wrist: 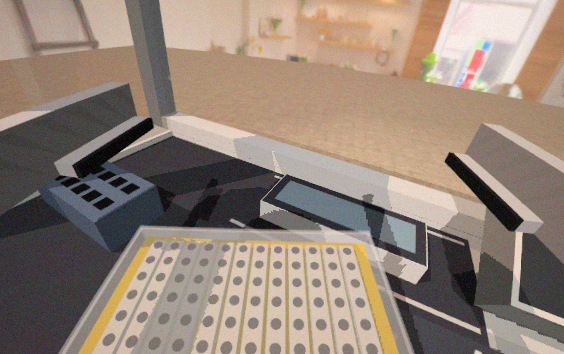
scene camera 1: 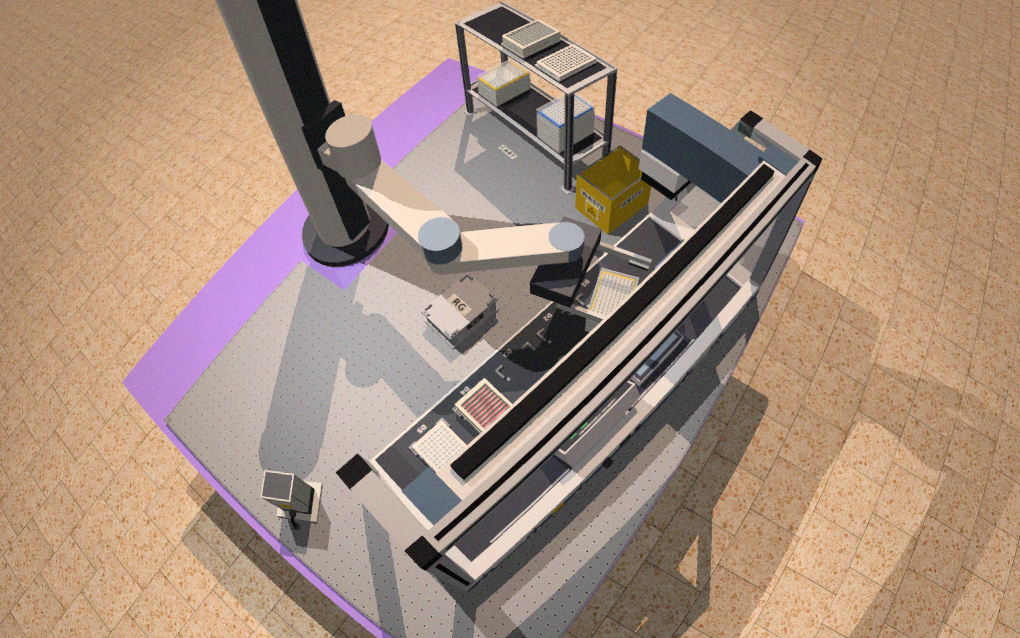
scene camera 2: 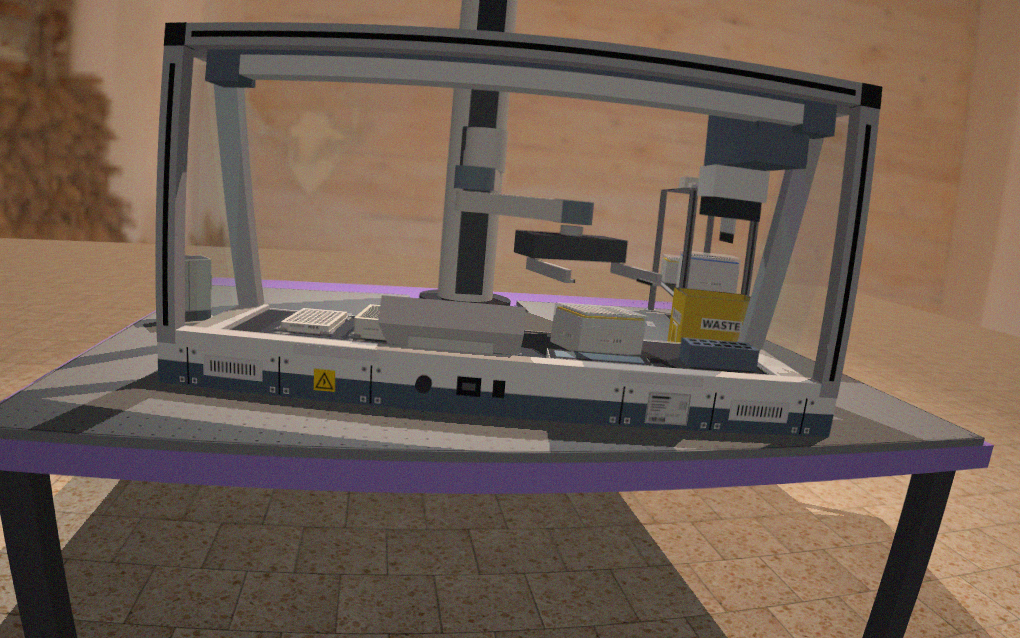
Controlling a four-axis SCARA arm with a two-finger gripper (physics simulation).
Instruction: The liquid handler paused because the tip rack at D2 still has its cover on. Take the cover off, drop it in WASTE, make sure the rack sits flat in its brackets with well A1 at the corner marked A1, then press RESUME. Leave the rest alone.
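The tip rack, with yellow edges, stands inside the handler near the mark that looks like D1. A clear cover shows around its top in the wrist view. My gripper is open and empty, its fingers spread wide above the rack's two sides. The yellow WASTE box stands beyond the rack. A screen block lies past the rack. The RESUME lettering, the A1 mark and the rack's seating in its brackets cannot be made out.
A blue slotted block stands beside the rack. The gantry beam spans the handler. A red-striped plate and a white plate sit farther along. An RG box and a cart stand outside.
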